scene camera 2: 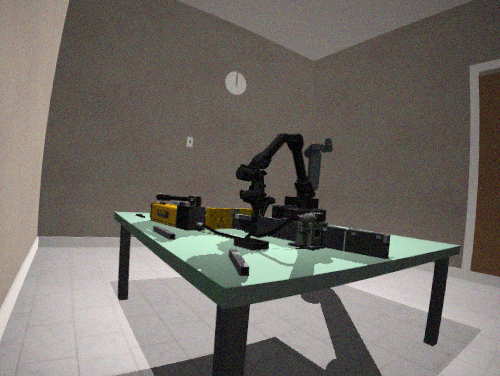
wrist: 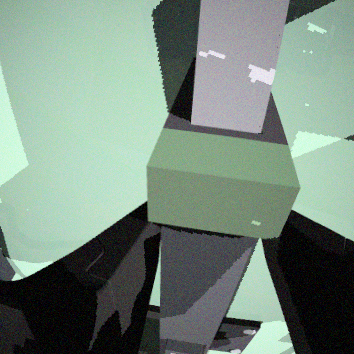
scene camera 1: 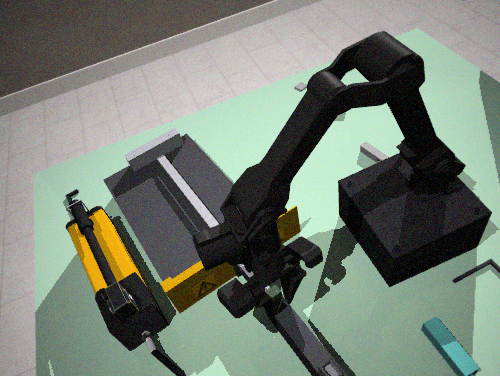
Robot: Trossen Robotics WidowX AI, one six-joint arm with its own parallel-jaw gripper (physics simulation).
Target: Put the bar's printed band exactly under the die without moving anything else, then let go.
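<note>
My gripper is shut on a long grey bar. It grips the bar near one end, just in front of the yellow front plate of the bending press. The bar's green printed band wraps it just beyond my fingertips in the wrist view. The bar runs from the press front toward the table's near edge. The press's long light-grey die runs along the bed, left of and behind my gripper. The band is outside the press, in front of the die.
A yellow and black hand pump with a hose lies left of the press. The arm's black base block stands to the right. Loose bars, a green box, a teal block and small grey pieces are on the table.
</note>
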